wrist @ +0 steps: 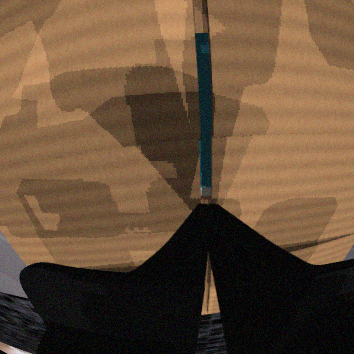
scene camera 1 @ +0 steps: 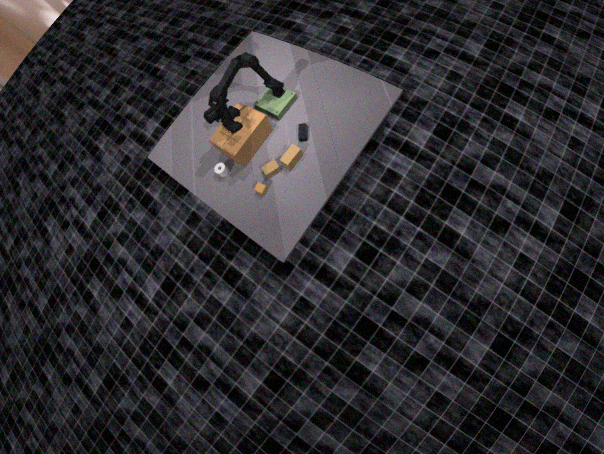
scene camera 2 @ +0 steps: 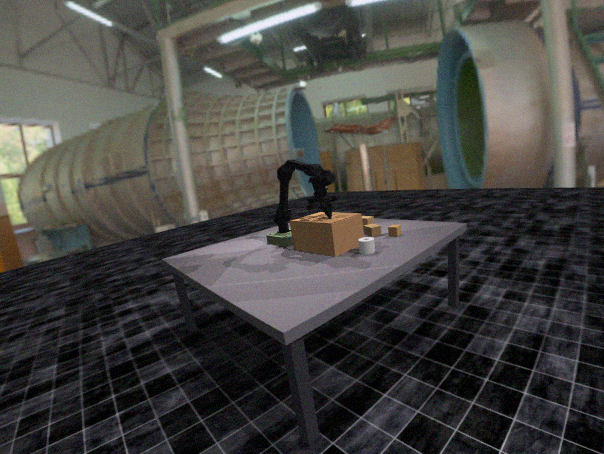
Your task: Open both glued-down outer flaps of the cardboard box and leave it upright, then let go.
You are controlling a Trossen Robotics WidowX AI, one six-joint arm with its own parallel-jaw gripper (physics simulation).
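Frame: origin at the arm's base, x left, y back, z up, level; centimetres.
Seen in the pictures: gripper, between the fingertips: [wrist: 206, 212] [scene camera 1: 233, 133] [scene camera 2: 330, 218]; arm's base, origin of its link: [scene camera 1: 279, 92] [scene camera 2: 284, 231].
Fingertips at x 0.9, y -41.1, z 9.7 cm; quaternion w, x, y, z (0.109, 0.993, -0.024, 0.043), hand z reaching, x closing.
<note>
Pixels of each thing's top centre, then the offset from my fingertips to it. "spot": a spot on its surface instead. Level surfaces: height alone.
- cardboard box, centre of its top: [wrist: 208, 140] [scene camera 2: 324, 217] [scene camera 1: 236, 127] dx -0.1, dy +3.8, dz +0.7 cm
- left flap, a spot on its surface: [wrist: 90, 155] spot: dx -4.3, dy +3.3, dz +0.2 cm
- right flap, a spot on its surface: [wrist: 300, 165] spot: dx +4.0, dy +2.3, dz +0.2 cm
- teal strip, centre of its top: [wrist: 200, 124] dx -0.1, dy +3.7, dz -1.0 cm
- white roll, centre of its top: [scene camera 2: 366, 239] [scene camera 1: 219, 168] dx +0.9, dy -20.9, dz -8.8 cm
- dark object, centre of its top: [scene camera 1: 302, 130] dx +29.0, dy +26.6, dz -11.6 cm
- grey table, height of its surface: dz -14.9 cm
The cardboard box [scene camera 1: 258, 142] [scene camera 2: 320, 238] stands upright on the table. Its two outer flaps, the left flap [wrist: 90, 155] and the right flap [wrist: 300, 165] in the wrist view, lie about flat over the top with a narrow seam between them. A teal strip [wrist: 205, 110] shows in that seam. My gripper [scene camera 1: 233, 129] [scene camera 2: 329, 216] [wrist: 206, 212] is shut with nothing seen between its fingers. It points down at the box top, its tips at the near part of the seam. The wrist view does not show clearly whether the tips reach into the seam.
The arm stands on a green base [scene camera 1: 275, 105] [scene camera 2: 278, 240] beside the box. A white roll [scene camera 1: 223, 173] [scene camera 2: 366, 247] stands near another side. Small cardboard blocks [scene camera 1: 291, 157] [scene camera 1: 270, 169] [scene camera 1: 260, 188] and a dark object [scene camera 1: 303, 132] lie on the grey table [scene camera 1: 345, 100] [scene camera 2: 295, 310].
</note>
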